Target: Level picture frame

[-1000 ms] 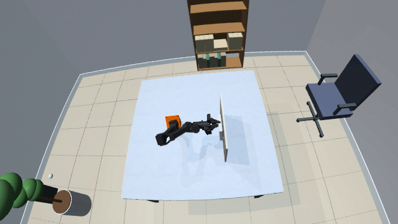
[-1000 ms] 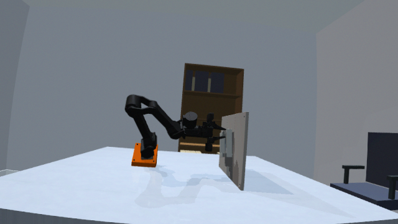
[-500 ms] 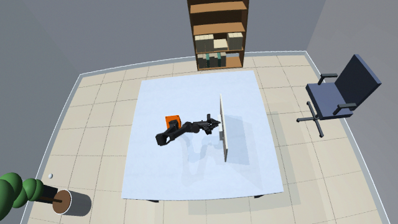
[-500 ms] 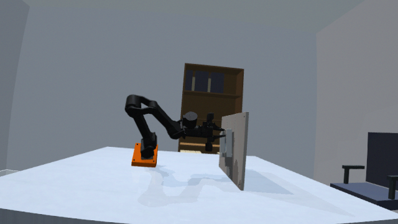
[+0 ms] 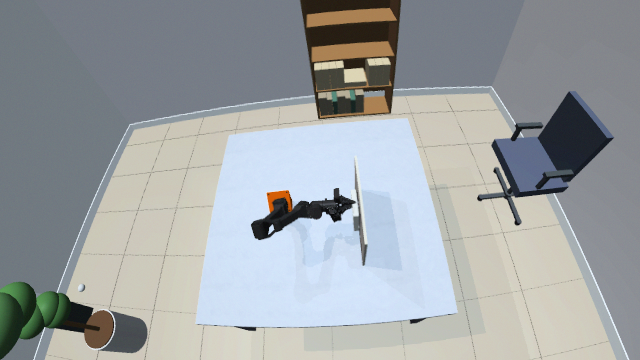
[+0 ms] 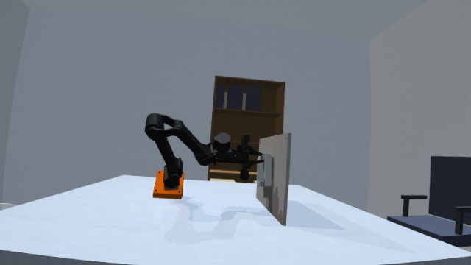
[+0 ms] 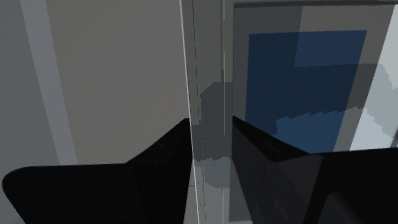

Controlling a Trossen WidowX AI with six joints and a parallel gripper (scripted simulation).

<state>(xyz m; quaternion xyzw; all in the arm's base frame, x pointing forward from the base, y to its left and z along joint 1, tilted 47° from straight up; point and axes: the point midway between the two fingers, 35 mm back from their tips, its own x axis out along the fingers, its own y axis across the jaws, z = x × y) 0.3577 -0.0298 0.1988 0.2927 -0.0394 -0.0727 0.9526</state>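
Now: gripper tip 1 cm to the left of the picture frame and 5 cm above it. Round my gripper tip: wall panel 1 cm ahead, 2 cm to the right, 6 cm below.
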